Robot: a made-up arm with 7 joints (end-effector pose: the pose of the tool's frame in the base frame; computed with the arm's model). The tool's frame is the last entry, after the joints. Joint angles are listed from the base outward.
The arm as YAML. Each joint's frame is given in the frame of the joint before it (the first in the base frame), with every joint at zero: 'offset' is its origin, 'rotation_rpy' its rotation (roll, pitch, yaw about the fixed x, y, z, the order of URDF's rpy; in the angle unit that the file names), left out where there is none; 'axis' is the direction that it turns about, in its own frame. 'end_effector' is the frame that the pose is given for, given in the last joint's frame.
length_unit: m
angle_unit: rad
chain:
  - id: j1
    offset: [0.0, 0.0, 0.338]
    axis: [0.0, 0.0, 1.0]
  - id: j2
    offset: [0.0, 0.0, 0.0]
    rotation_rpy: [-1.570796, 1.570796, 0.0]
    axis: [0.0, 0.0, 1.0]
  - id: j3
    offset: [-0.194, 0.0, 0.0]
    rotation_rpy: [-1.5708, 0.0, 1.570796]
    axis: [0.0, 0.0, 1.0]
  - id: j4
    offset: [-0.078, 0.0, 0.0]
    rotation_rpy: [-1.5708, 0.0, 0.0]
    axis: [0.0, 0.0, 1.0]
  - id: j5
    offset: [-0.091, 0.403, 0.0]
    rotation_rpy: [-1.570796, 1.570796, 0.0]
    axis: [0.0, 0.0, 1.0]
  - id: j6
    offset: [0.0, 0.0, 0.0]
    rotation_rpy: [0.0, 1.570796, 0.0]
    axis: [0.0, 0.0, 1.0]
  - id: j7
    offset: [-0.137, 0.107, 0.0]
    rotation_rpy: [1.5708, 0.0, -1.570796]
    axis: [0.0, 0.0, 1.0]
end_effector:
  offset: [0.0, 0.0, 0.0]
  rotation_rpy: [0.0, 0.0, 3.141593]
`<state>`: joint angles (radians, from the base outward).
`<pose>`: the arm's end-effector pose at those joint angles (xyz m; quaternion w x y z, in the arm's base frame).
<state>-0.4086 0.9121 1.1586 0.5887 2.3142 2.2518 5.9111</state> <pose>0.2170 0.4347 0.2668 0.8124 0.0610 0.2310 0.5320</pose>
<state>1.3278 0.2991 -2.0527 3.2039 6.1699 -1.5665 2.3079</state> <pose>-0.0824 0.2549 0.7658 0.4795 -0.0838 -0.7765 -0.4001</pose>
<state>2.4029 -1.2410 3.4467 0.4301 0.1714 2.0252 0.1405</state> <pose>-0.0668 0.1760 0.0967 0.3111 -0.1662 -0.0097 0.9357</pose>
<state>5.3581 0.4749 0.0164 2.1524 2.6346 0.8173 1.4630</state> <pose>0.4484 -0.5601 0.6499 0.9121 0.2014 0.3235 0.1511</pose>
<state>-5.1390 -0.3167 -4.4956 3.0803 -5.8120 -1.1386 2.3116</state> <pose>0.0782 -0.1210 0.9138 0.2001 0.4114 0.1404 0.8781</pose>
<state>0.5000 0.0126 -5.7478 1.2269 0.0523 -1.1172 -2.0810</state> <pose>0.2720 0.4371 0.6482 0.4567 0.0340 0.3927 0.7975</pose>
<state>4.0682 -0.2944 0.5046 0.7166 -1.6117 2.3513 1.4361</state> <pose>-0.2209 -0.3673 0.4358 0.6829 -0.1033 -0.4821 -0.5391</pose>
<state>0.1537 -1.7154 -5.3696 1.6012 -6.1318 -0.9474 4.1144</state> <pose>-0.5558 0.2710 0.5727 0.5263 -0.5237 -0.2605 0.6172</pose>
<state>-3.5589 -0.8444 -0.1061 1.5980 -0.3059 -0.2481 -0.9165</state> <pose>-0.0516 0.0452 1.0588 0.6549 0.0791 -0.2157 -0.7199</pose>
